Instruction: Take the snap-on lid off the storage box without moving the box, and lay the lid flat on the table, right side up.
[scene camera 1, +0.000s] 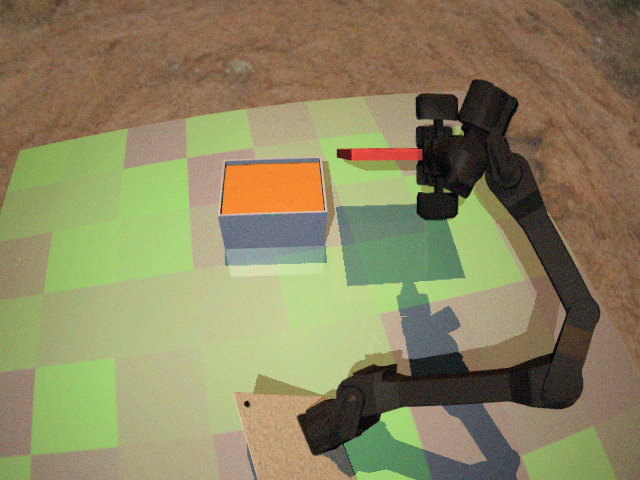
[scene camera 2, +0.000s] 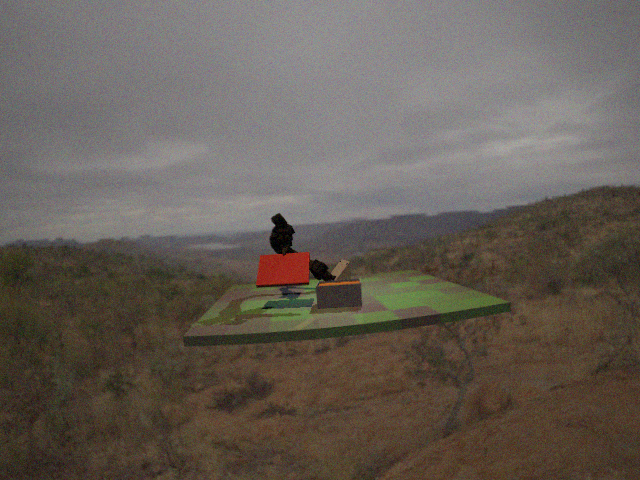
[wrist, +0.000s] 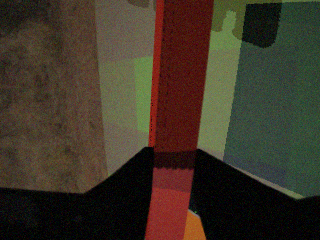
Scene:
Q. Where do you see the gripper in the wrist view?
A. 171, 156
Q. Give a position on a storage box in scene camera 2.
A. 338, 293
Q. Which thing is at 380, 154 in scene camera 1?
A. A red lid.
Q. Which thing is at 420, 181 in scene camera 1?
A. The gripper.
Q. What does the gripper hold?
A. A red lid.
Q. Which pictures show the red lid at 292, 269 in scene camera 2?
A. Scene camera 1, scene camera 2 and the wrist view: all of them.

